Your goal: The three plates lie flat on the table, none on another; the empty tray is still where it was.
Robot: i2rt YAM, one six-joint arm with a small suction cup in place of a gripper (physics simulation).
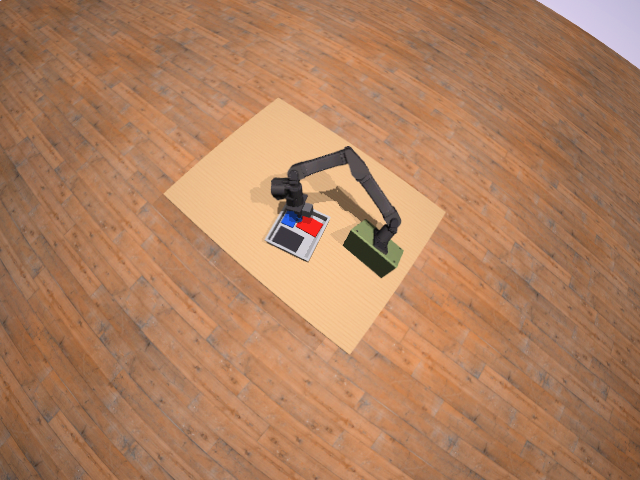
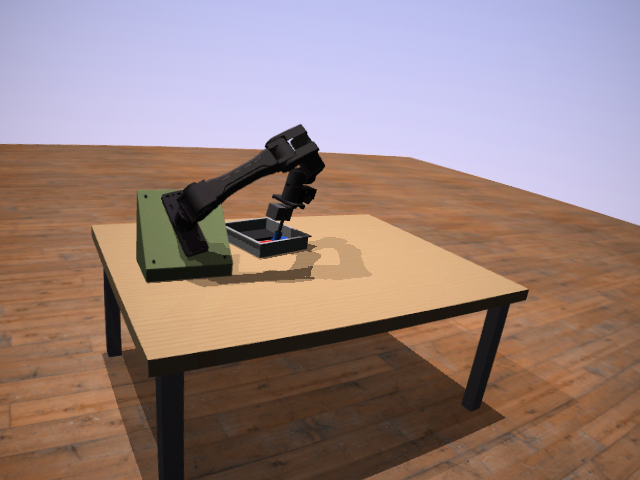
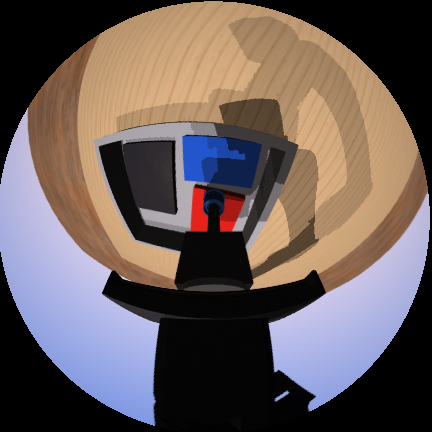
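Pixels of known places: hand, tool point: (image 1: 299,219) (image 2: 276,239) (image 3: 213,197); arm's base, link origin: (image 1: 379,241) (image 2: 184,223).
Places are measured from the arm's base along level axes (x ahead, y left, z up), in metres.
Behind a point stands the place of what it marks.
Note:
A grey tray (image 1: 316,242) @[y 0.129, x 0.244, z -0.084 m] (image 2: 258,249) @[y -0.001, x 0.259, z -0.107 m] (image 3: 137,132) @[y 0.160, x 0.456, z -0.084 m] stands on the table (image 1: 330,310) @[y 0.356, x 0.029, z -0.134 m] (image 2: 361,294) @[y -0.363, x 0.377, z -0.133 m] (image 3: 160,60) @[y 0.176, x 0.562, z -0.134 m]. Three plates lie flat in it, side by side: a dark plate (image 1: 288,239) @[y 0.176, x 0.369, z -0.121 m] (image 3: 149,174) @[y 0.171, x 0.384, z -0.121 m], a blue plate (image 1: 290,219) @[y 0.084, x 0.418, z -0.120 m] (image 3: 219,160) @[y 0.070, x 0.424, z -0.120 m] and a red plate (image 1: 310,226) @[y 0.063, x 0.316, z -0.119 m] (image 2: 264,241) @[y 0.092, x 0.344, z -0.120 m] (image 3: 197,217) @[y 0.085, x 0.318, z -0.120 m]. My suction cup (image 1: 305,211) @[y 0.067, x 0.376, z -0.106 m] (image 2: 278,234) (image 3: 213,199) reaches down into the tray over the red plate's edge nearest the blue plate. It holds nothing. I cannot tell whether it touches the red plate.
The arm's green base block (image 1: 370,248) @[y 0.078, x 0.025, z 0.059 m] (image 2: 160,237) @[y -0.015, x -0.076, z -0.030 m] stands on the table beside the tray. The arm's shadow falls on the table beyond the tray. The floor around is wooden.

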